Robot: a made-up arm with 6 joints.
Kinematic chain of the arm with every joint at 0, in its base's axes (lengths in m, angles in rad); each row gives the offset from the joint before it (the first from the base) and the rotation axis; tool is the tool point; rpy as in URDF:
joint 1: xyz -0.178 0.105 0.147 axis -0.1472 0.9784 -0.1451
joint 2: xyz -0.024 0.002 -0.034 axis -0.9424 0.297 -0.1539
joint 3: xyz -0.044 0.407 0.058 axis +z
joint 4: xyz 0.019 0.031 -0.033 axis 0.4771 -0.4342 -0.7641
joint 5: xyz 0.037 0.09 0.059 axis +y
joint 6: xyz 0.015 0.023 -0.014 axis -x
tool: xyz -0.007 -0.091 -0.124 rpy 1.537 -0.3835 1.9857
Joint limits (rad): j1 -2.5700..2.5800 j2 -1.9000..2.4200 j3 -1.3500..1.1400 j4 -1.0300..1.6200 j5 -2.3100..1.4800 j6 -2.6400..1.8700
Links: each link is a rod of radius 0.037 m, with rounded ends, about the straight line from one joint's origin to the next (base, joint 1, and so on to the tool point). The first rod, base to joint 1, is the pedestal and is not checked.
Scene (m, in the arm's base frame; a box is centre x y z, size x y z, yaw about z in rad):
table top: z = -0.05
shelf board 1: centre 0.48 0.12 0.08 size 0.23 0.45 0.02 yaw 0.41
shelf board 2: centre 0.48 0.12 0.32 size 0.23 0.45 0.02 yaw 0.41
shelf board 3: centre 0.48 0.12 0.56 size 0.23 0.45 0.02 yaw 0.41
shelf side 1: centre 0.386 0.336 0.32 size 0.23 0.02 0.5 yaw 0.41
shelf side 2: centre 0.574 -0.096 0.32 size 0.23 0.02 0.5 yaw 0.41
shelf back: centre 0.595 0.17 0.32 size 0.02 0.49 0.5 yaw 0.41
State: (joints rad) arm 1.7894 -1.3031 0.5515 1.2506 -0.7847 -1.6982
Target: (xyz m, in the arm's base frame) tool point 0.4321 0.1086 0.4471
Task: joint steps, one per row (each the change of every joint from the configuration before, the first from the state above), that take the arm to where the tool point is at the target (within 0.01 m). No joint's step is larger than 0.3 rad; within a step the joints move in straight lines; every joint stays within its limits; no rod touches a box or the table.
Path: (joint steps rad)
1: -0.0539 0.0136 -0.1588 0.1847 -0.0618 0.1178
2: -0.0539 0.0136 -0.1588 0.1847 -0.0618 0.1179
3: -0.1994 -0.0935 0.0931 -0.1276 0.0070 -0.0564
4: -0.1995 -0.0935 0.0932 -0.1276 0.0071 -0.0563
5: 0.1528 -0.0412 0.1277 -0.2048 0.0430 -0.0905
6: 0.1529 -0.0411 0.1277 -0.2048 0.0429 -0.0904
7: 0.1528 -0.0412 0.1276 -0.2048 0.0430 -0.0904

